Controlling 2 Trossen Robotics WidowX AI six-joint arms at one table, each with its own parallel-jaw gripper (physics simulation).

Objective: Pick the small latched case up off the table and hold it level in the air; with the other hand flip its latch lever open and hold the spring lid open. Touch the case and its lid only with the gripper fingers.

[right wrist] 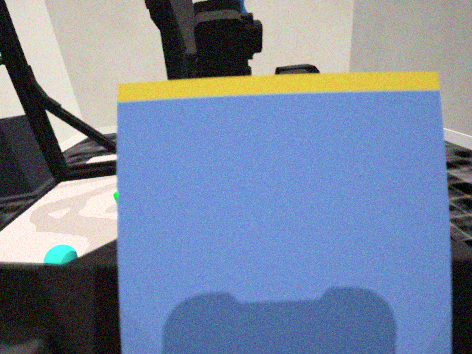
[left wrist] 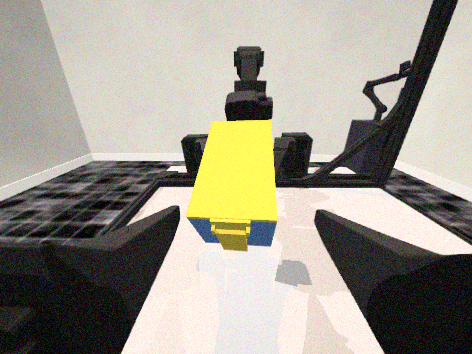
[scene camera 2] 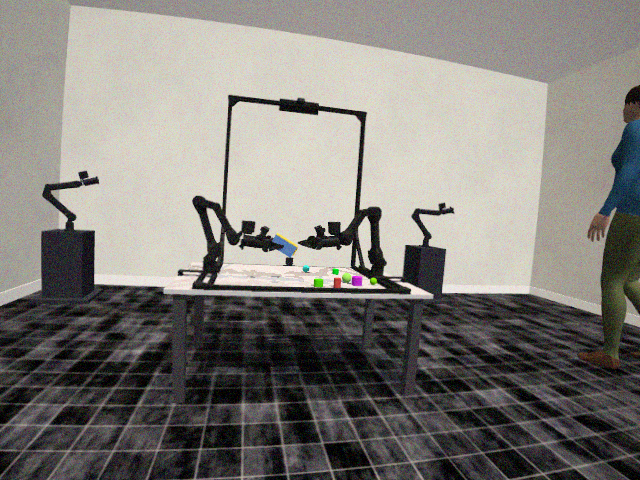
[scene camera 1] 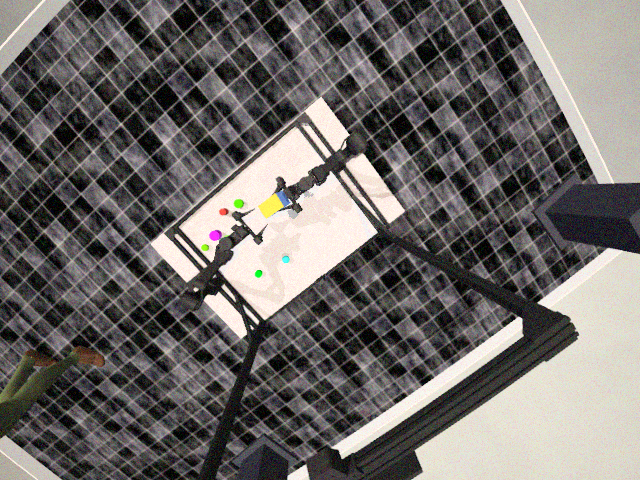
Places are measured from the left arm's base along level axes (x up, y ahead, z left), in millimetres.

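Where they show: left gripper, between the fingertips: [left wrist: 247, 213] [scene camera 2: 299, 243] [scene camera 1: 261, 216]; right gripper, between the fingertips: [left wrist: 239, 181] [scene camera 2: 283, 245] [scene camera 1: 274, 204]; left arm's base, origin of its link: [scene camera 2: 377, 275] [scene camera 1: 216, 283]; right arm's base, origin of its link: [scene camera 2: 209, 272].
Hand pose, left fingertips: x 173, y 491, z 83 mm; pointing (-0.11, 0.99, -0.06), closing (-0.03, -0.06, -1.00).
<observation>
Things, the pixels of their top centre, and the offset from my left fingertips. Level surfaces: height alone.
- gold latch lever, centre of its top: [left wrist: 233, 221] dx -21, dy +19, dz +9 mm
- table, height of its surface: dx -192 mm
- green block, centre of its top: [scene camera 2: 318, 279] [scene camera 1: 238, 203] dx -158, dy -77, dz +142 mm
- red block, centre of its top: [scene camera 2: 337, 278] [scene camera 1: 222, 212] dx -147, dy -166, dz +165 mm
- magenta block, centre of its top: [scene camera 2: 357, 276] [scene camera 1: 214, 235] dx -149, dy -291, dz +108 mm
- cyan ball, centre of its top: [right wrist: 54, 248] [scene camera 1: 285, 260] [scene camera 2: 306, 265] dx -150, dy -106, dz -251 mm
The small case [scene camera 1: 270, 205] [scene camera 2: 284, 245] [left wrist: 235, 170] [right wrist: 282, 200], blue with a yellow lid, is up in the air above the table. In scene camera 2 it slopes down to the right. The lid lies shut on it. The gold latch lever [left wrist: 234, 241] hangs down over the end face toward the left gripper. My right gripper [scene camera 1: 284, 198] [scene camera 2: 277, 246] is shut on the case, fingers on its two sides at the far end from the latch. My left gripper [scene camera 1: 260, 217] [scene camera 2: 301, 242] [left wrist: 247, 213] is open and empty, fingertips apart on either side of the latch end, not touching it.
On the table [scene camera 1: 320, 232] stand a green block [scene camera 1: 238, 203] [scene camera 2: 318, 283], a red block [scene camera 1: 223, 211] [scene camera 2: 337, 282], a magenta block [scene camera 1: 215, 235] [scene camera 2: 356, 280] and a cyan ball [scene camera 1: 285, 259] [scene camera 2: 306, 268] [right wrist: 61, 254]. A black frame [scene camera 2: 226, 155] rises behind the arms in scene camera 2.
</observation>
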